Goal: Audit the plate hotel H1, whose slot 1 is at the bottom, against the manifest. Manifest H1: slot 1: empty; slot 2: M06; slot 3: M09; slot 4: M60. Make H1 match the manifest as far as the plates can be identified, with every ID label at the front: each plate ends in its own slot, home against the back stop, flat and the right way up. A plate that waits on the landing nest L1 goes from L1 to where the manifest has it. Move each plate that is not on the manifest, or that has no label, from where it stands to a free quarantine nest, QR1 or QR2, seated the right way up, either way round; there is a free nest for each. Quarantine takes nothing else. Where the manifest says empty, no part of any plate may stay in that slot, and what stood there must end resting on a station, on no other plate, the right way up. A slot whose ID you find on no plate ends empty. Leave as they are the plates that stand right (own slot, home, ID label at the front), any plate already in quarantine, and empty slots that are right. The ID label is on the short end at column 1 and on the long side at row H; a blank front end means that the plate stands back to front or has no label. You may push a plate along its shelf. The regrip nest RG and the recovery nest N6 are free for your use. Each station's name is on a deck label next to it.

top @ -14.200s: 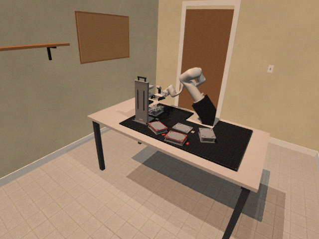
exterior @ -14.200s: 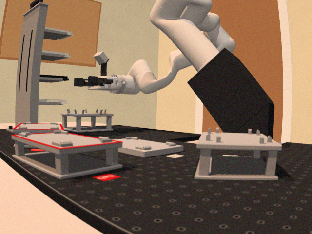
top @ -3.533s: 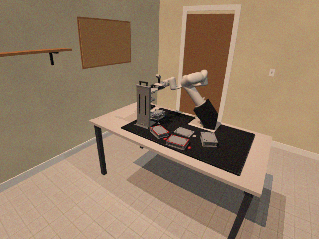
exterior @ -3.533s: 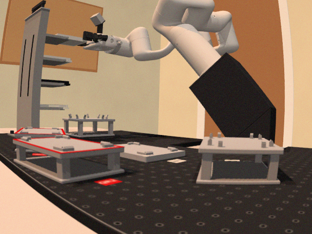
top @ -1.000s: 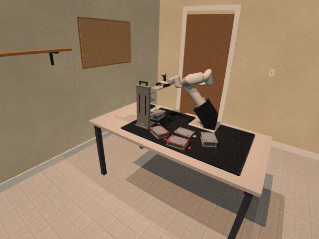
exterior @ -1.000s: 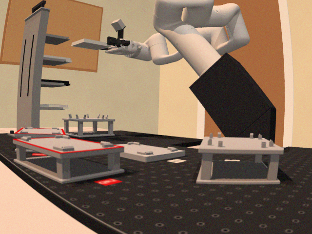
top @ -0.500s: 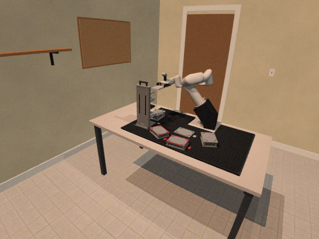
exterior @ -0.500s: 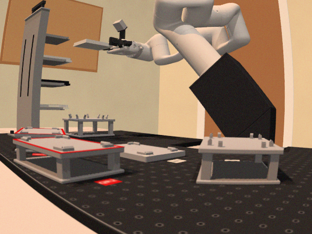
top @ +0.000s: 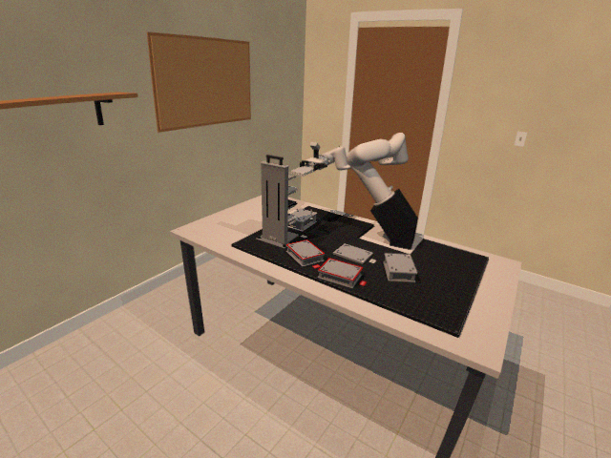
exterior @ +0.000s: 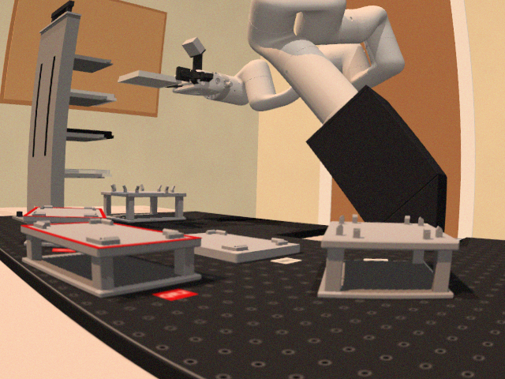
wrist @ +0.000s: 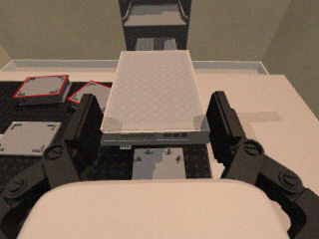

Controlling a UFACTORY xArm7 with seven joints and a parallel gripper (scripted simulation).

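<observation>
Now: the pale plate 50 mm ahead of my hand, 10 mm to the left of it and 20 mm below it. The rest, counted from my hand: black plate 230 mm ahead, 30 mm to the left, 160 mm below; then clear plate 230 mm ahead, 30 mm to the left, 230 mm below; then RG label 50 mm behind, 10 mm to the right, 330 mm below.
</observation>
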